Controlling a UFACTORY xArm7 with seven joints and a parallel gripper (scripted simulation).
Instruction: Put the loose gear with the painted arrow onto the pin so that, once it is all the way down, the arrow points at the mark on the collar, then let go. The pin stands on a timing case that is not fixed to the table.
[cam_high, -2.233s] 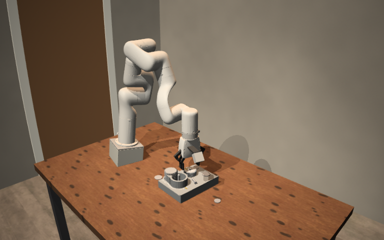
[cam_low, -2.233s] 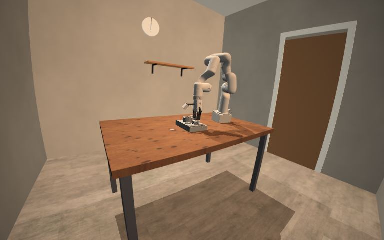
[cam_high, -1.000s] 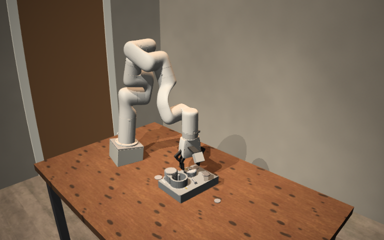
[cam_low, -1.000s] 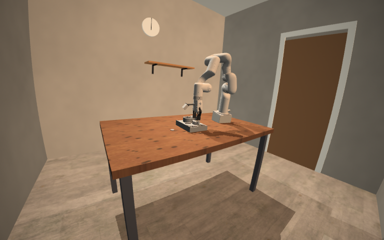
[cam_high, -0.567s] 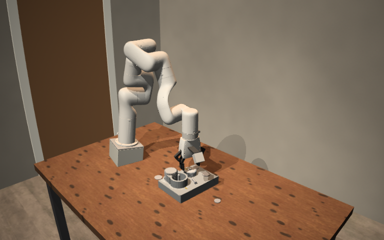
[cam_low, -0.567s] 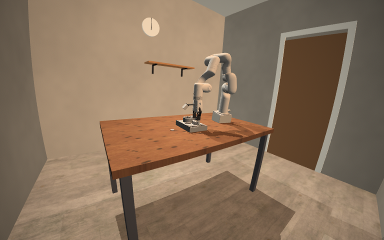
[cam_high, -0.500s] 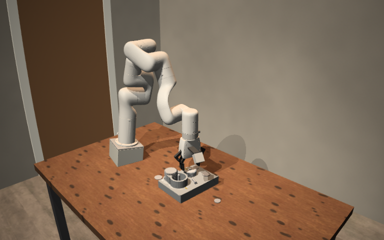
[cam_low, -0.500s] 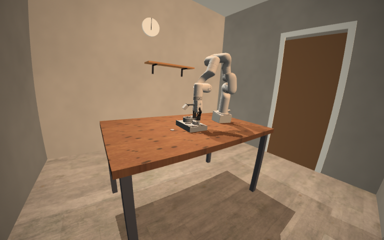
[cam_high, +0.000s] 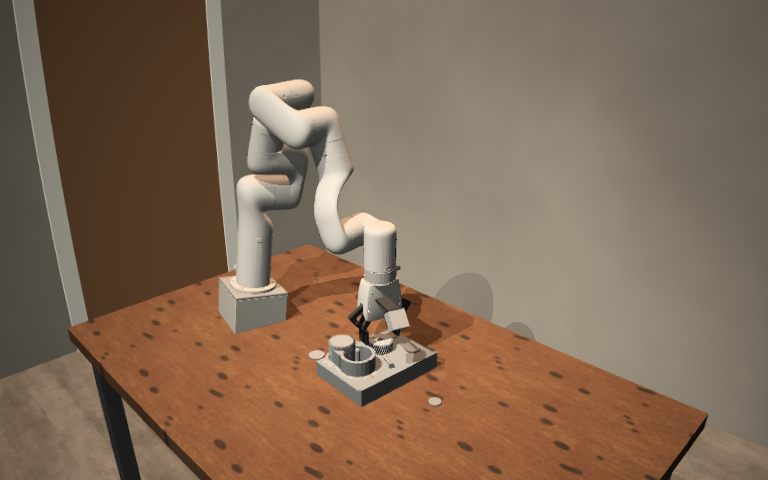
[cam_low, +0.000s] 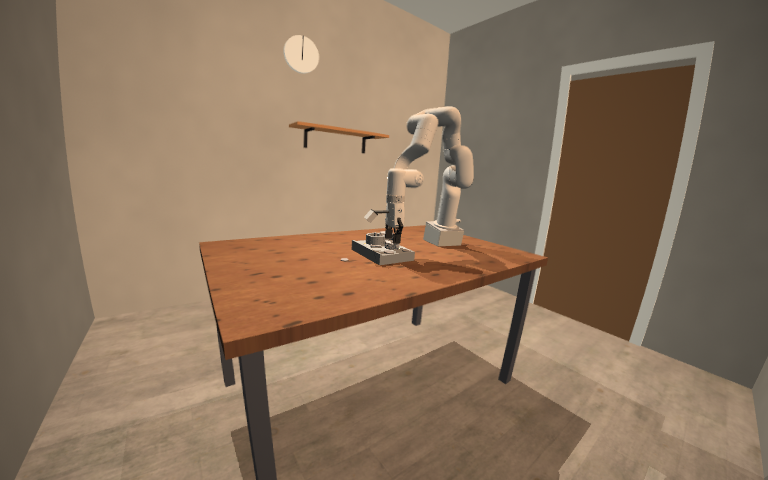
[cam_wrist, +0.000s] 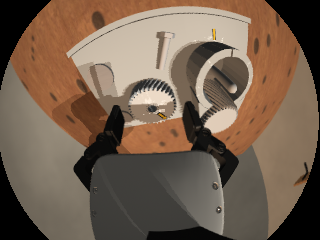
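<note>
The gear lies 30 mm below my hand. Round my hand: flat disc: 60 mm to the left, 50 mm ahead, 40 mm below; then short peg: 70 mm ahead, 40 mm below, 30 mm to the right.
</note>
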